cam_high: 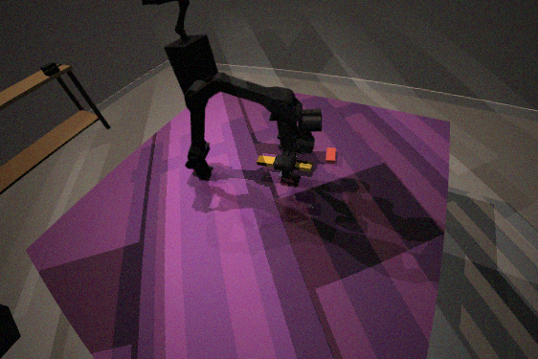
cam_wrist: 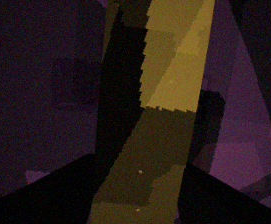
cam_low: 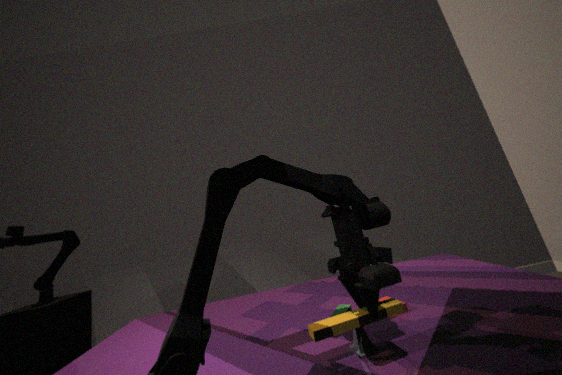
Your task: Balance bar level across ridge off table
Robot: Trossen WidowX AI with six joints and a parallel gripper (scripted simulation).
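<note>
Right now my gripper tip is 30 mm past the yellow bar and 10 mm to the left of it. The rest, counted from my gripper tip: red block: 100 mm ahead, 130 mm to the left, 40 mm below; then green block: 30 mm behind, 140 mm to the left, 40 mm below.
</note>
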